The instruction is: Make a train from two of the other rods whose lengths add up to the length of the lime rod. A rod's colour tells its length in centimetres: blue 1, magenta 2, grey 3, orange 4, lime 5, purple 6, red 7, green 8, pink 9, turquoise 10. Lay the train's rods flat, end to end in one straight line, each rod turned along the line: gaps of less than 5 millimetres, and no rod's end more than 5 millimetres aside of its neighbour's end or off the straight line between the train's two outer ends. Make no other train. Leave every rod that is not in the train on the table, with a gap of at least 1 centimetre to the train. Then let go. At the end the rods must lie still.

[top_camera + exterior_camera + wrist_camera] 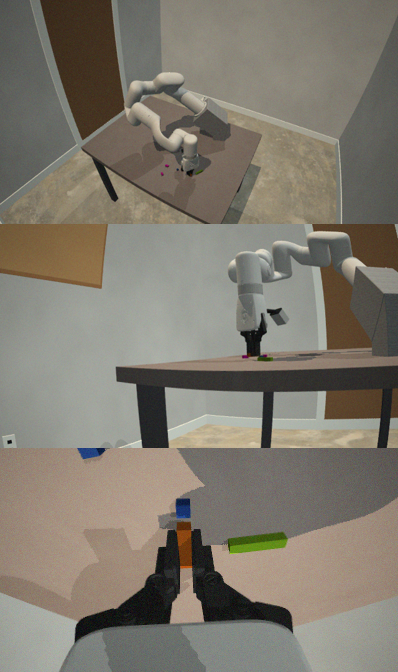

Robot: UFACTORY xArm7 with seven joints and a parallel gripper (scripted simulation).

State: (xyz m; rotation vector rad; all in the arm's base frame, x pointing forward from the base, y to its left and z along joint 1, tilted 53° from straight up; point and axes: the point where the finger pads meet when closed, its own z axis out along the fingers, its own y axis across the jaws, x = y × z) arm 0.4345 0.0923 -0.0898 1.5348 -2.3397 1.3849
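Now: the lime rod 5 cm behind my hand, 4 cm to the left of it and 3 cm below it. The rest, counted from my hand: orange rod (2 cm below).
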